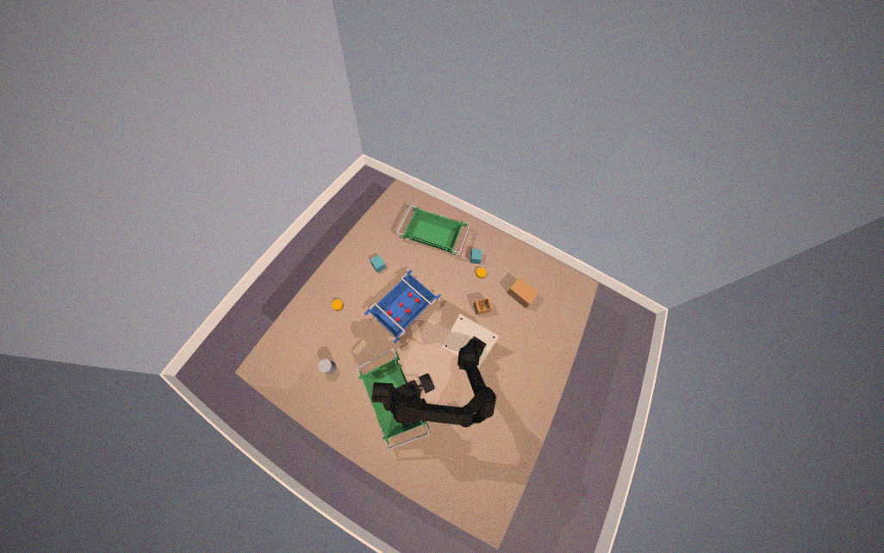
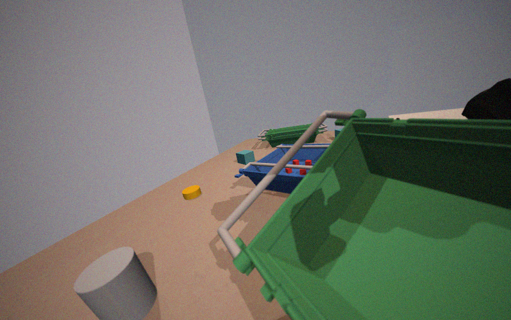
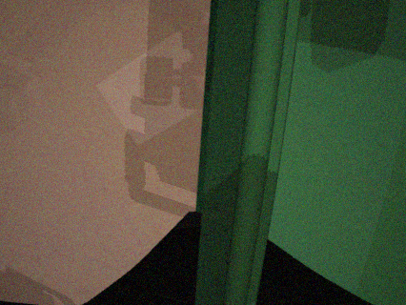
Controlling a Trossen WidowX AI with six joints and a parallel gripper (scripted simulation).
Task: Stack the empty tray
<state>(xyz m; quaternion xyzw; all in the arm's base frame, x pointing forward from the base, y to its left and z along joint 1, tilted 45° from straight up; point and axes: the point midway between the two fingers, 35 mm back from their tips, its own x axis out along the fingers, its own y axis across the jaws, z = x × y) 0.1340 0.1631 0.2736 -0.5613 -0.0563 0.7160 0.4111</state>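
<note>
The green tray lies 40 mm ahead of my gripper tip and 70 mm to the left of it. Round my gripper tip: grey cylinder 350 mm ahead, 120 mm to the left, 80 mm below; then small brown box 70 mm behind, 490 mm to the right, 100 mm below.
</note>
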